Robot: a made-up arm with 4 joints.
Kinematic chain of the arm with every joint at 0, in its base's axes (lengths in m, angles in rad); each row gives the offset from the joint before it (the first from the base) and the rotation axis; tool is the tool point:
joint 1: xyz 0 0 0.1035 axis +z
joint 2: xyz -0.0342 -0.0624 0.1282 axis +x
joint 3: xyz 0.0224 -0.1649 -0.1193 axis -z
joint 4: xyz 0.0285 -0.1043 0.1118 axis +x
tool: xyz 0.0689 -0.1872 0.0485
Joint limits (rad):
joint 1: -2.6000..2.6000
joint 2: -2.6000..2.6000
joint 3: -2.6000..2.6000
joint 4: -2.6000..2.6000
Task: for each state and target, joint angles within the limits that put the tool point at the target. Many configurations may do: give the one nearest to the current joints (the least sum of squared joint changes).
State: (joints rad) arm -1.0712 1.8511 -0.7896 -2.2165
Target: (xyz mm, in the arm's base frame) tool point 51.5 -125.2 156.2
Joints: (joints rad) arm -0.0872 1.7001 -0.2710 -2.4921
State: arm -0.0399 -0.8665 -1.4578 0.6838
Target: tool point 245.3 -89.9 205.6
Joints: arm -0.0317 -0.8732 -1.8385 0.3797
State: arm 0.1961 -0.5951 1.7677 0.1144
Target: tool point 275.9 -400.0 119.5
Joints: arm 1.1011 0.1267 1.1314 0.5566
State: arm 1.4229 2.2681 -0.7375 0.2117
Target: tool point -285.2 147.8 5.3
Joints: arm 1.8762 2.4260 -0.5504 0.3150
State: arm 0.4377 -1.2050 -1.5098 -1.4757
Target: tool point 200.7 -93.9 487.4
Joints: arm 0.1135 -0.6497 -0.9103 -0.9245
